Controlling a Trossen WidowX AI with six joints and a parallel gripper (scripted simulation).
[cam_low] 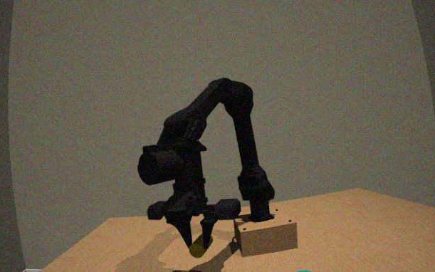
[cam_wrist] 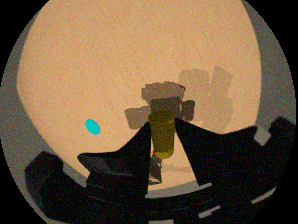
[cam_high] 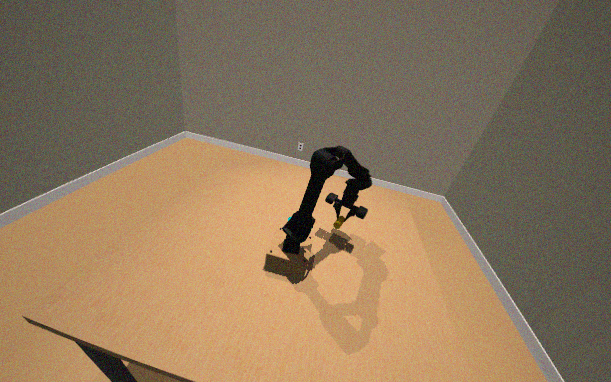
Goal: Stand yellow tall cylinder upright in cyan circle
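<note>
Now: gripper tip 21 cm to the right of the cyan circle, 10 cm above it and 5 cm short of it. The rest, counted from my gripper tip: yellow tall cylinder (2 cm behind, 1 cm to the left).
</note>
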